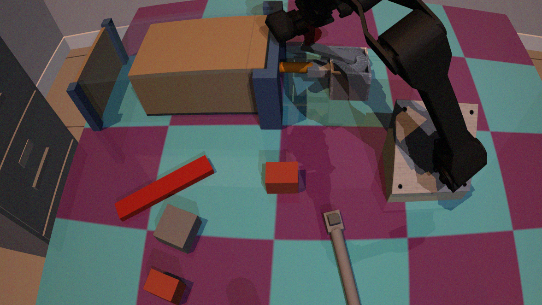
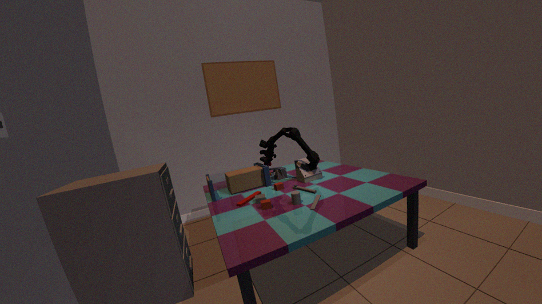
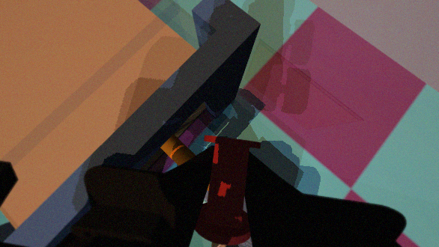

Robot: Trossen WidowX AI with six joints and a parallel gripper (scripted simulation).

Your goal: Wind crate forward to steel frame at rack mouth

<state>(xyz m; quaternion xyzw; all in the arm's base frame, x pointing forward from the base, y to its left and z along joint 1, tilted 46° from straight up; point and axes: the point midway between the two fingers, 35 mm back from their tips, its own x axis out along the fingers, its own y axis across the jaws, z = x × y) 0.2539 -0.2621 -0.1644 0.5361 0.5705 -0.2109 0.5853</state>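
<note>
The grey crank handle is 40 mm behind my gripper tip, 30 mm to the left of it and 30 mm below it. Also, from my gripper tip: blue steel frame 60 mm ahead, 40 mm to the left, 30 mm below; red knob 10 mm behind, 10 mm to the left; grey winch 120 mm behind, 50 mm to the left, 100 mm below.
</note>
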